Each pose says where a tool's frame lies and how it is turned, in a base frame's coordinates. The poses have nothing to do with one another.
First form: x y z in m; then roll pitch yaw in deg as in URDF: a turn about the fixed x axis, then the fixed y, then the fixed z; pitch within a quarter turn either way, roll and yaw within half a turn.
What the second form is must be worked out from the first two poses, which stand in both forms.
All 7 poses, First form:
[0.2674 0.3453 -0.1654 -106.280 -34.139 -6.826]
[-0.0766 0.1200 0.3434 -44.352 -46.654 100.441]
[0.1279 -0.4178 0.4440 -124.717 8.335 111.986]
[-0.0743 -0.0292 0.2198 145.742 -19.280 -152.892]
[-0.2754 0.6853 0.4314 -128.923 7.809 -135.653]
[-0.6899 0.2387 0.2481 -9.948 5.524 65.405]
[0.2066 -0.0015 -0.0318 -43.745 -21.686 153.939]
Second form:
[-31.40 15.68 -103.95 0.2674 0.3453 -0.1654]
[98.89 -36.39 52.43 -0.0766 0.1200 0.3434]
[-122.89 -46.99 145.71 0.1279 -0.4178 0.4440]
[165.89 -29.96 -154.22 -0.0743 -0.0292 0.2198]
[152.83 37.22 141.41 -0.2754 0.6853 0.4314]
[65.34 -6.75 -9.16 -0.6899 0.2387 0.2481]
[146.77 -3.67 47.73 0.2066 -0.0015 -0.0318]

